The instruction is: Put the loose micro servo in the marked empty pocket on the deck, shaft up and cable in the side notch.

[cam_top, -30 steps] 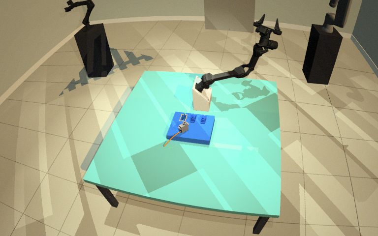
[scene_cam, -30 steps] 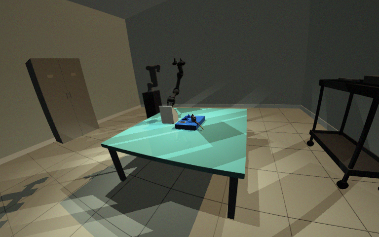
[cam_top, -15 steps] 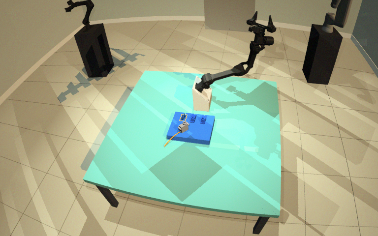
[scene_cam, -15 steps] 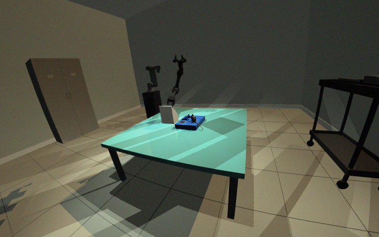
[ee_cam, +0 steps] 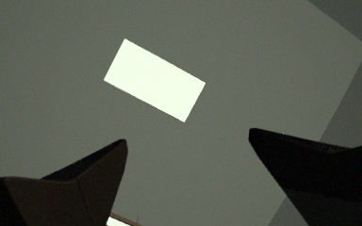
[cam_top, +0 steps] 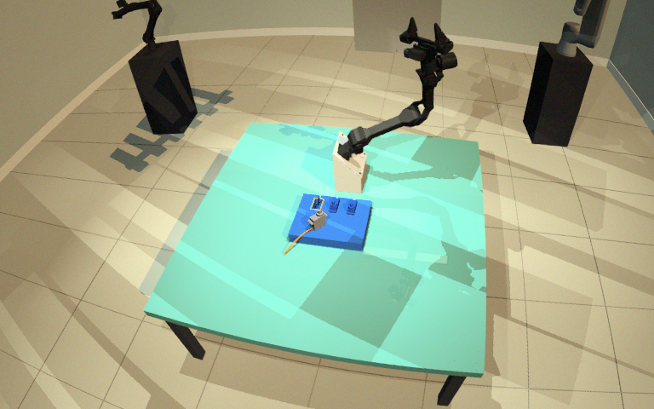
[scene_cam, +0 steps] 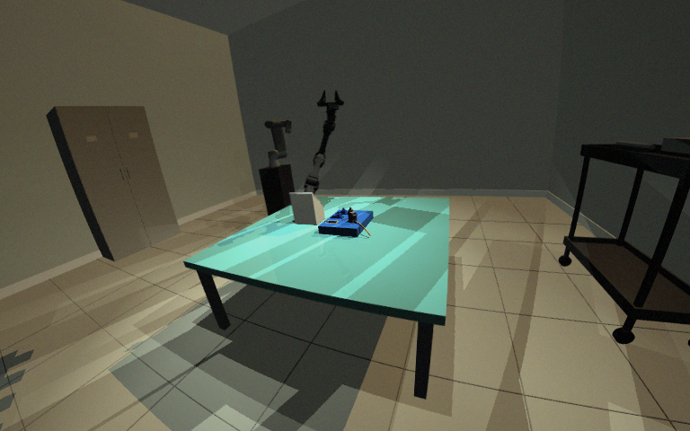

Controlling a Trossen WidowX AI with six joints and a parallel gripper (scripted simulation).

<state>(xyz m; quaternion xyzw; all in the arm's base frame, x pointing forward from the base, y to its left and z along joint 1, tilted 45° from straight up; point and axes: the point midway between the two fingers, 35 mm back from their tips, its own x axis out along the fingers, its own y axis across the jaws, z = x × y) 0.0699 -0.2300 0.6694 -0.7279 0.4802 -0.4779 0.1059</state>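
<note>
The blue deck is 180 mm ahead of my gripper tip, 340 mm to the right of it and 820 mm below it.
</note>
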